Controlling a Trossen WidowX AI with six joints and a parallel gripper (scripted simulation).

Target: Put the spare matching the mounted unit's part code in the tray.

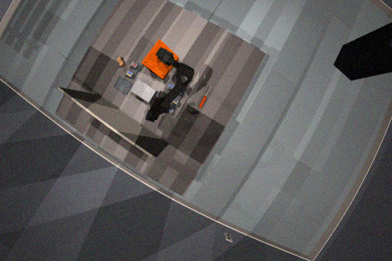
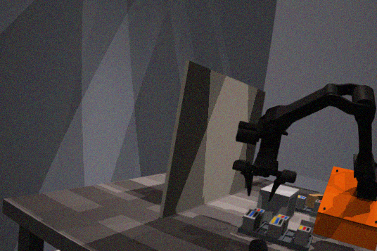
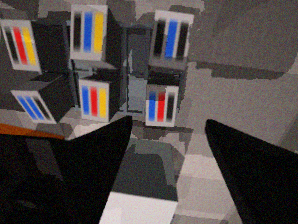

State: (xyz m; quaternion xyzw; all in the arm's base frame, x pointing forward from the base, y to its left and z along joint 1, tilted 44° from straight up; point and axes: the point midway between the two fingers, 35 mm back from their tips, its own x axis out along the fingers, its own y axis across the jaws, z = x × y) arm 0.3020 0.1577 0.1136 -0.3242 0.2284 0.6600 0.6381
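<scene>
Right now the mounted unit is 20 mm behind my gripper tip, 160 mm to the right of it and 40 mm below it. Also, from my gripper tip: upright panel (220 mm ahead, 160 mm to the right, 140 mm above); then small brown block (100 mm behind, 470 mm to the right, 70 mm below); then small black cylinder (90 mm behind, 220 mm to the left, 70 mm below).
</scene>
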